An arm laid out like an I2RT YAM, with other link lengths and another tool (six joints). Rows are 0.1 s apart.
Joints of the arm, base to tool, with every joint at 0 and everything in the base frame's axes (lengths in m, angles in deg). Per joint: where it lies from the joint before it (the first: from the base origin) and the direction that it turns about. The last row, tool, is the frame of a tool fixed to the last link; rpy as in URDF.
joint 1: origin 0 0 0.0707 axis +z
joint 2: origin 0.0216 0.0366 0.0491 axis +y
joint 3: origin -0.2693 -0.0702 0 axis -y
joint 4: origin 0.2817 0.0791 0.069 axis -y
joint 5: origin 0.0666 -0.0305 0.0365 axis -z
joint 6: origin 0.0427 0 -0.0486 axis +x
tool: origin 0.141 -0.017 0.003 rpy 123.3 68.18 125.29
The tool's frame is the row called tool.
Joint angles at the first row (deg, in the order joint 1, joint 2, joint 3, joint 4, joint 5, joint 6):
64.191 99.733 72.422 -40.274 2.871 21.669
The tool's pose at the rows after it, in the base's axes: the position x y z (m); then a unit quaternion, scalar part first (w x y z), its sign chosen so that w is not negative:
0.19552 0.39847 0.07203 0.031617 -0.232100 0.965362 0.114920
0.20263 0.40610 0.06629 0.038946 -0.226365 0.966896 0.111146
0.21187 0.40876 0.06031 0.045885 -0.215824 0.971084 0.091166
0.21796 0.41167 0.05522 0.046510 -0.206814 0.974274 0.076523
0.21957 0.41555 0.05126 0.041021 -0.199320 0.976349 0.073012
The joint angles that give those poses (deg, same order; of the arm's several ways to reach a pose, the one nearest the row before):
65.146 103.129 74.694 -39.273 2.492 20.835
65.172 105.473 76.298 -38.409 3.584 21.265
65.165 108.400 78.989 -39.601 5.872 21.914
65.132 110.999 81.595 -41.010 7.168 22.647
65.130 112.788 83.435 -41.884 7.128 23.572

